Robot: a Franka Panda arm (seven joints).
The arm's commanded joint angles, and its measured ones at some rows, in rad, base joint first. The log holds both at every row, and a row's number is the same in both.
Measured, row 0:
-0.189 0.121 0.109 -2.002 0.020 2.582 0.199
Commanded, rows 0 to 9:
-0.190 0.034 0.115 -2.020 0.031 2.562 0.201
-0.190 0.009 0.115 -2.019 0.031 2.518 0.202
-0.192 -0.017 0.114 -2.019 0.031 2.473 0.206
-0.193 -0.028 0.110 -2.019 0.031 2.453 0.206
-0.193 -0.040 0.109 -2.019 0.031 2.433 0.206
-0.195 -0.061 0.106 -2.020 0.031 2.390 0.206
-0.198 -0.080 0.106 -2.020 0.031 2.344 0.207
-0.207 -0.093 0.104 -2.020 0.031 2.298 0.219
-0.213 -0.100 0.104 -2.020 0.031 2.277 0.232
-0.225 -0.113 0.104 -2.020 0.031 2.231 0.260
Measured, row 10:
-0.195 -0.058 0.102 -2.003 0.020 2.339 0.209
